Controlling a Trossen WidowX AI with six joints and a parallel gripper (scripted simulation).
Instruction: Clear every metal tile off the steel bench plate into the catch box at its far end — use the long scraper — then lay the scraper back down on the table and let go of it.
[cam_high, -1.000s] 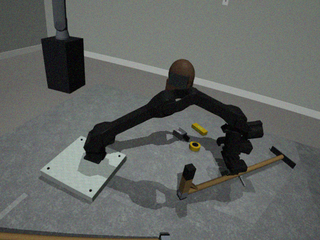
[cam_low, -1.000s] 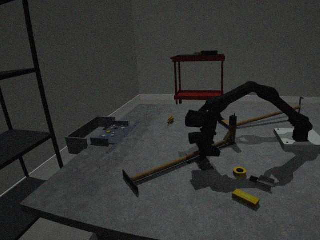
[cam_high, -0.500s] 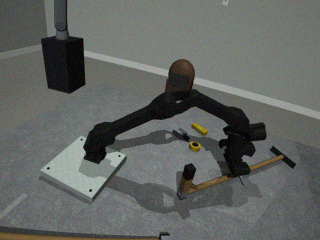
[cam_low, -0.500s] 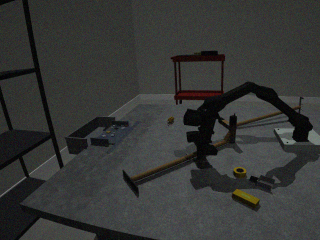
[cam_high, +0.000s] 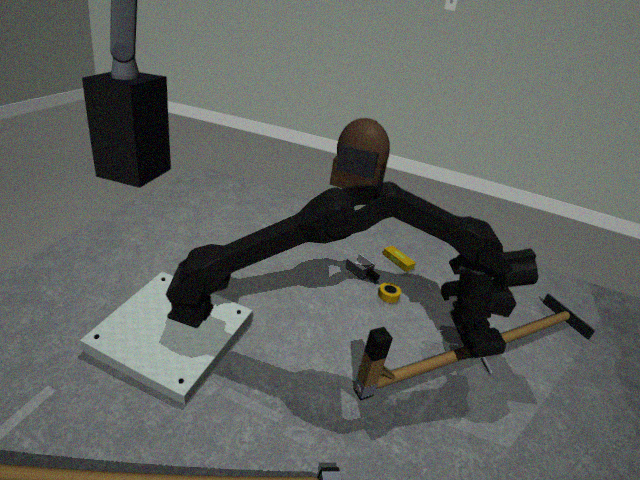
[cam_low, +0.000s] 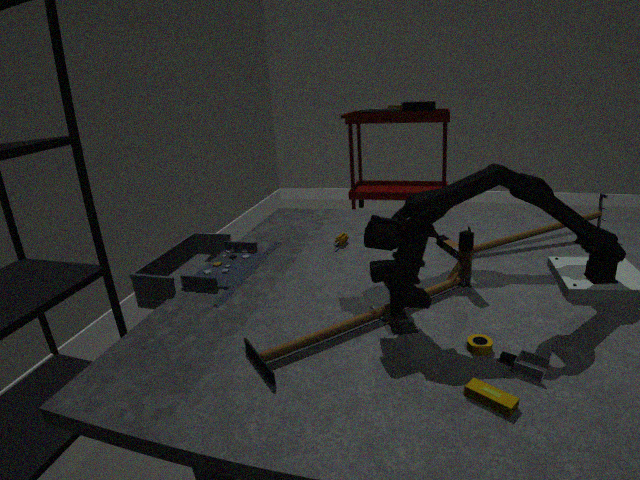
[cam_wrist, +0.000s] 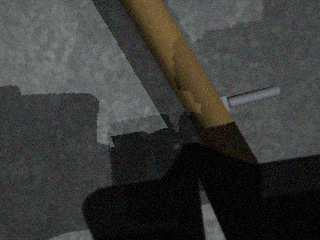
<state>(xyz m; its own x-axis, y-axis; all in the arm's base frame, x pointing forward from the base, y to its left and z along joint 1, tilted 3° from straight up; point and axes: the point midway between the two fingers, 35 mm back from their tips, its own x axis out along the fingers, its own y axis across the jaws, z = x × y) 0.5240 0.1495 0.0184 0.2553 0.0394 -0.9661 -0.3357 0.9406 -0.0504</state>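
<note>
Right now my gripper tip is 5 cm below the long scraper and 3 cm short of it. Round my gripper tip: yellow level: 25 cm to the left, 18 cm behind, 1 cm above; then grey clamp: 24 cm behind, 16 cm to the left; then yellow tape roll: 18 cm behind, 11 cm to the left.
</note>
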